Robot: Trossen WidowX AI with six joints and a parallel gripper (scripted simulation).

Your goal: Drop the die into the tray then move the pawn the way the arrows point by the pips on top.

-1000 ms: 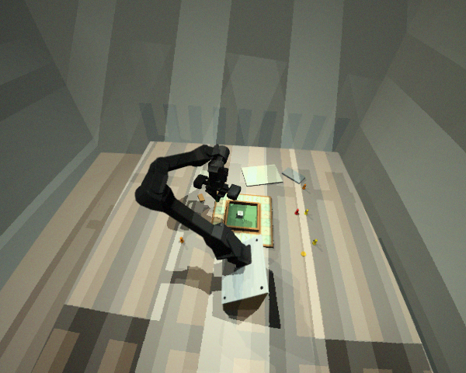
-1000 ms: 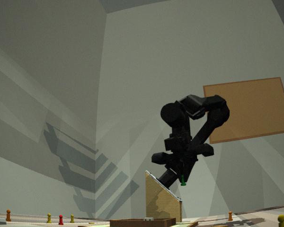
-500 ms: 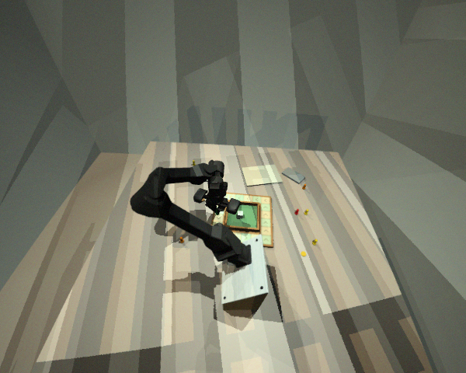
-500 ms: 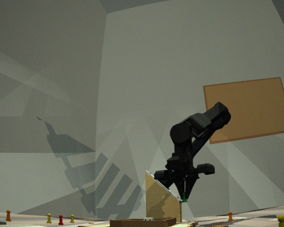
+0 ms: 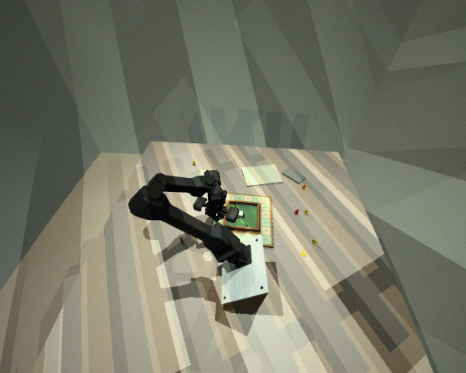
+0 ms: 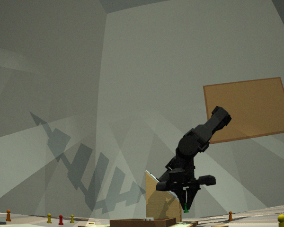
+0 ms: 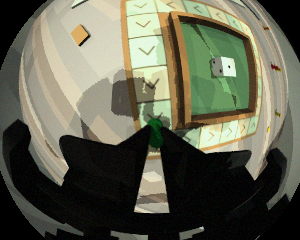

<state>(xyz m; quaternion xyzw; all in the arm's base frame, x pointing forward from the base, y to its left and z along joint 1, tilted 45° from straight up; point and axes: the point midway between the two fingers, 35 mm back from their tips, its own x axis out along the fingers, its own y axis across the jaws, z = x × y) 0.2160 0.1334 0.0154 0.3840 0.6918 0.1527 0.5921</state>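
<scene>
The green pawn is 10 mm above my gripper tip. The rest, counted from my gripper tip: yellow disc 380 mm to the right, 130 mm behind, 60 mm below; white die 110 mm to the right, 50 mm ahead, 30 mm below; green dice tray 120 mm to the right, 50 mm below, 50 mm ahead.
</scene>
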